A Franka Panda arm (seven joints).
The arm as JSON. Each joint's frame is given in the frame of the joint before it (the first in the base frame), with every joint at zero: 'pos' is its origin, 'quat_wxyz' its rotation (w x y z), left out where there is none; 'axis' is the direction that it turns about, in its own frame. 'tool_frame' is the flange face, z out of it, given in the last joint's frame.
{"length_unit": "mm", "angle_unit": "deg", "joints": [
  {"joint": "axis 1", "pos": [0.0, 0.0, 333.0], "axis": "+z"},
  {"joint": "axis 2", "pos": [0.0, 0.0, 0.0], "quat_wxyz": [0.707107, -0.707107, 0.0, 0.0], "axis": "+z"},
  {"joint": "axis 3", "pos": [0.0, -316.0, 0.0], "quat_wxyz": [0.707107, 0.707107, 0.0, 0.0], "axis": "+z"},
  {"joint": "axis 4", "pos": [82.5, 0.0, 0.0], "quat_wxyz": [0.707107, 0.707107, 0.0, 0.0], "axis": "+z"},
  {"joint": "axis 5", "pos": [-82.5, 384.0, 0.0], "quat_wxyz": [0.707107, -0.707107, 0.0, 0.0], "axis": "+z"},
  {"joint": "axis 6", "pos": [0.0, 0.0, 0.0], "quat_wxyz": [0.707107, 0.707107, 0.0, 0.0], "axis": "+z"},
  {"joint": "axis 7", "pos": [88.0, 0.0, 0.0], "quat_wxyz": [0.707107, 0.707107, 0.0, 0.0], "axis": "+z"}
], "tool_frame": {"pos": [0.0, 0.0, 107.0]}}
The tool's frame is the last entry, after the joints.
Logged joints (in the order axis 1, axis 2, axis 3, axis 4, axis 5, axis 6, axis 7), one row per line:
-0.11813, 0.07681, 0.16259, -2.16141, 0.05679, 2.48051, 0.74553
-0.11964, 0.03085, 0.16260, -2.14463, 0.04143, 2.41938, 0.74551
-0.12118, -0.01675, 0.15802, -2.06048, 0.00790, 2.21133, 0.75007
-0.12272, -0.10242, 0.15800, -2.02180, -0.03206, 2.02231, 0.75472
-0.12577, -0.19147, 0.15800, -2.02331, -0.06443, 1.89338, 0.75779
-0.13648, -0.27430, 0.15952, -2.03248, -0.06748, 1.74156, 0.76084
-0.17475, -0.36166, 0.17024, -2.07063, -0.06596, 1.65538, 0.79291
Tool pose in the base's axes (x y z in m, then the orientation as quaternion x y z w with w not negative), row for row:
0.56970, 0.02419, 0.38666, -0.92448, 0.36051, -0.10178, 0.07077
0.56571, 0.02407, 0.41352, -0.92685, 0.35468, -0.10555, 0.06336
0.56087, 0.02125, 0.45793, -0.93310, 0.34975, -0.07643, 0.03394
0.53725, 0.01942, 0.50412, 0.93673, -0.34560, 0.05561, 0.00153
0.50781, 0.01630, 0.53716, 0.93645, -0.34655, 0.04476, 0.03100
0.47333, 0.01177, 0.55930, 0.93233, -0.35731, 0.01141, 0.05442
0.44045, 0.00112, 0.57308, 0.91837, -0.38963, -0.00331, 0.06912
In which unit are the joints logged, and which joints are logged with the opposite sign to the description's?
The joints are logged in radians. Opposite sign: none.
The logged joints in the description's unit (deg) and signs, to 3 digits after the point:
-6.768, 4.401, 9.316, -123.840, 3.254, 142.123, 42.716
-6.855, 1.768, 9.316, -122.878, 2.374, 138.620, 42.715
-6.943, -0.960, 9.054, -118.057, 0.453, 126.700, 42.976
-7.031, -5.868, 9.053, -115.841, -1.837, 115.870, 43.242
-7.206, -10.970, 9.053, -115.927, -3.692, 108.483, 43.418
-7.820, -15.716, 9.140, -116.453, -3.866, 99.784, 43.593
-10.012, -20.722, 9.754, -118.638, -3.779, 94.846, 45.430

